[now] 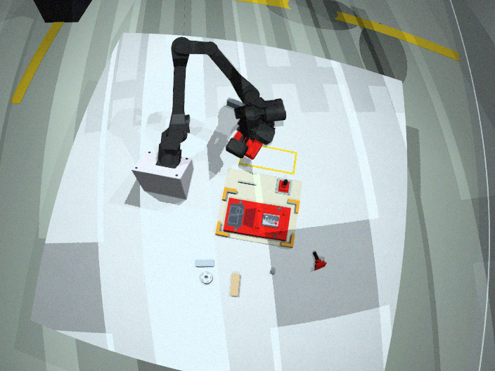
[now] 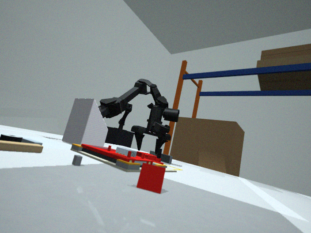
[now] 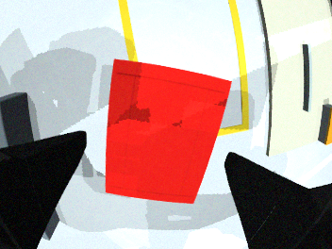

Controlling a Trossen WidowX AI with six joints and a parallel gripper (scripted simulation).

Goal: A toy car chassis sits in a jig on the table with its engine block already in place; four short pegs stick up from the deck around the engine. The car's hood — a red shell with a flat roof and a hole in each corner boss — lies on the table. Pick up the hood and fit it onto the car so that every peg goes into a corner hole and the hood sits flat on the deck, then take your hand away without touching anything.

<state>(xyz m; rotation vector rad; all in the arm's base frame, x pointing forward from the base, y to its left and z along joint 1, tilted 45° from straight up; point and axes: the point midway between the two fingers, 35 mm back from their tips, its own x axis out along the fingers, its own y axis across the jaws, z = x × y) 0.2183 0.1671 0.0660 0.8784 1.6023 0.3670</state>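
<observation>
The red hood lies 20 mm below my gripper tip. The rest, counted from my gripper tip: wooden block (50 mm ahead, 470 mm to the right, 20 mm below); then grey engine block (120 mm ahead, 250 mm to the right, 10 mm below).
</observation>
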